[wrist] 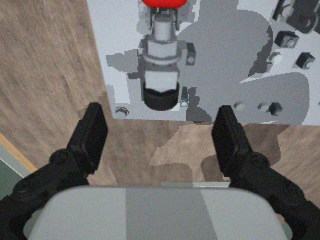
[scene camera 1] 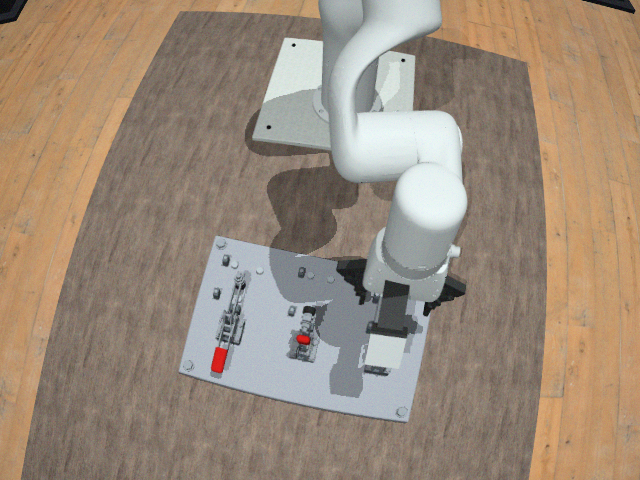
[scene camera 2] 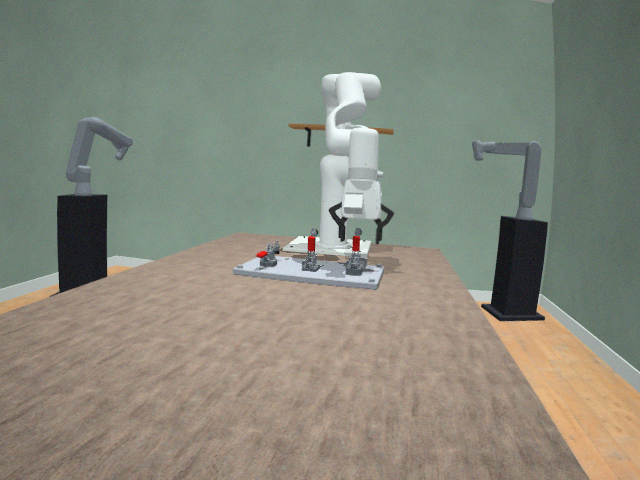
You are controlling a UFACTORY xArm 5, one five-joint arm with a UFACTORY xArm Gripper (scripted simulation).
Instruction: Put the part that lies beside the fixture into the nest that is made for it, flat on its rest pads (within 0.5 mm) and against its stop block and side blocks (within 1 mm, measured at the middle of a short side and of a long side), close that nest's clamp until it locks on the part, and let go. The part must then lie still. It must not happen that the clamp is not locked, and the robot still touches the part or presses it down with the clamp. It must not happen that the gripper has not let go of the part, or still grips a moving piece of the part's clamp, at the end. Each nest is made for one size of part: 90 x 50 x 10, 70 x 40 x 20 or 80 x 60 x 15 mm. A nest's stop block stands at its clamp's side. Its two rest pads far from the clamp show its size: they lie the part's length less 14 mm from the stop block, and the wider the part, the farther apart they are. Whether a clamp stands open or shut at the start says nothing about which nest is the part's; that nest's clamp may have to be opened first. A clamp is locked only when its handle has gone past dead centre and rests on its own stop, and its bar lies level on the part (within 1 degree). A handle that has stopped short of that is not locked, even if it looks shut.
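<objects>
A grey fixture plate [scene camera 2: 331, 273] has one and the same spot at the plate [scene camera 1: 339, 368].
</objects>
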